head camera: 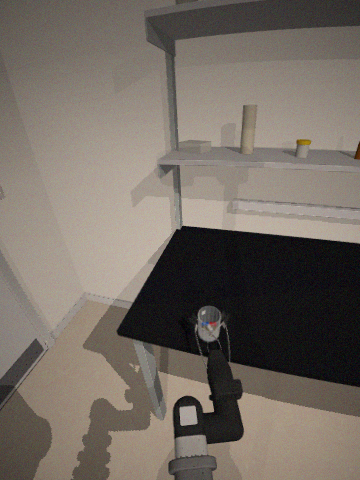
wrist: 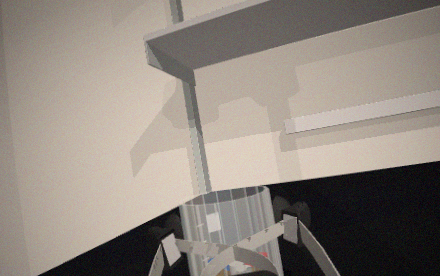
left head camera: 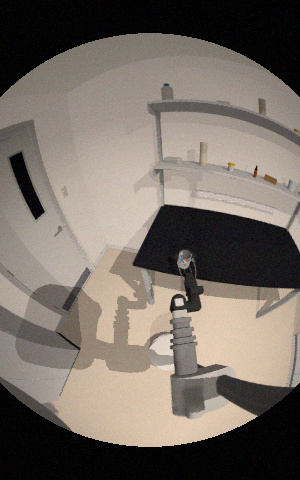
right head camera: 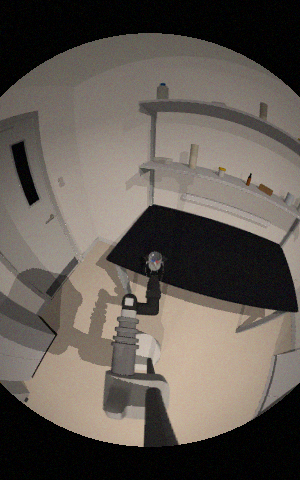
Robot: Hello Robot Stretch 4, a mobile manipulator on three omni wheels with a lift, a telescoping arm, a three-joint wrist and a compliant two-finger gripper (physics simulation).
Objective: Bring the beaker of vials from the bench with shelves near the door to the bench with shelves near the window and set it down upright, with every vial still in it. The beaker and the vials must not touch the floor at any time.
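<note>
A clear beaker stands upright at the front left of the black-topped bench, near its front edge. Vials with red and blue caps show inside it; their exact number cannot be told. My gripper comes from the front, with one rubber fingertip against each side of the beaker. It is shut on the beaker. The beaker's base is hidden in the wrist view by the finger bands.
A lower shelf hangs over the bench's back and holds a tall beige cylinder and a yellow-lidded jar. A bench leg stands left of my wrist. The door is at the left.
</note>
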